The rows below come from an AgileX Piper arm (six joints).
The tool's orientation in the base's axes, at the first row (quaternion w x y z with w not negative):
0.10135 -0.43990 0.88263 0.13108
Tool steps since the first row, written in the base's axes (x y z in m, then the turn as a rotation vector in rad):
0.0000 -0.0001 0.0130 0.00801 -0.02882 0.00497
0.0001 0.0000 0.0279 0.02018 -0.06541 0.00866
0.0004 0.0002 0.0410 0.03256 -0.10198 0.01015
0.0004 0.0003 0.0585 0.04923 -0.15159 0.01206
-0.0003 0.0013 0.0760 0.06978 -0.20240 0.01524
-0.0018 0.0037 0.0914 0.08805 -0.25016 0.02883
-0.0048 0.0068 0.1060 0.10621 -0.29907 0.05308
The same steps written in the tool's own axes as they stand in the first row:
-0.0038 0.0018 -0.0123 0.01541 -0.02240 -0.01343
-0.0083 0.0039 -0.0264 0.03455 -0.05282 -0.02787
-0.0125 0.0056 -0.0387 0.05421 -0.08371 -0.04021
-0.0177 0.0082 -0.0552 0.08097 -0.12553 -0.05686
-0.0232 0.0118 -0.0714 0.10597 -0.17098 -0.07485
-0.0286 0.0166 -0.0853 0.12697 -0.21136 -0.10184
-0.0334 0.0229 -0.0983 0.14575 -0.25079 -0.13928

